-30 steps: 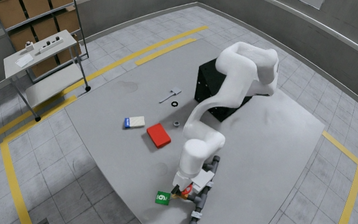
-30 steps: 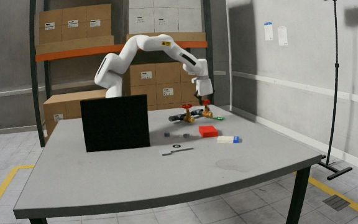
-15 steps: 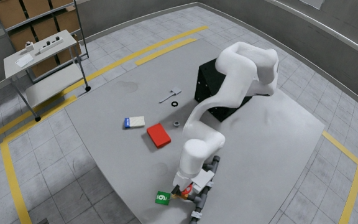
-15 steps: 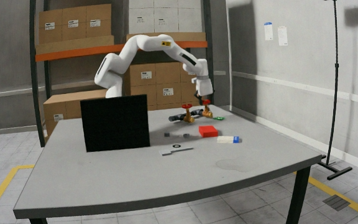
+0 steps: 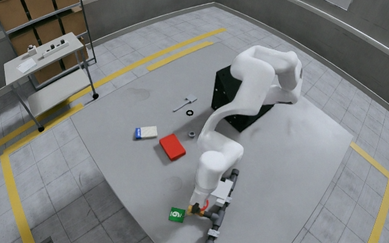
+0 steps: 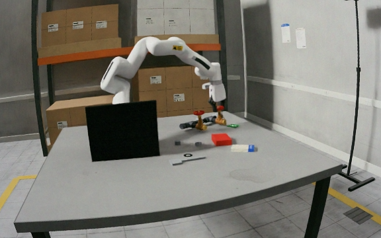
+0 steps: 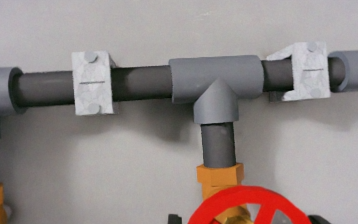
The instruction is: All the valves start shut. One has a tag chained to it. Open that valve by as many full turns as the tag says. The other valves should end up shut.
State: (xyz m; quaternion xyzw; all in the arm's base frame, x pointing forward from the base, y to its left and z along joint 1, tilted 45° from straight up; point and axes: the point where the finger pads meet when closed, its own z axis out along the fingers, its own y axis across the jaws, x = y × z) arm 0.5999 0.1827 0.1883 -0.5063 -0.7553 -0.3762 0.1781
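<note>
My hand is 70 mm short of the green tag, 30 mm to the left of it and 110 mm above it. Round my hand: grey nut (230 mm behind, 320 mm to the right, 110 mm below); then white-and-blue box (50 mm behind, 470 mm to the right, 110 mm below); then red block (110 mm behind, 320 mm to the right, 100 mm below).
</note>
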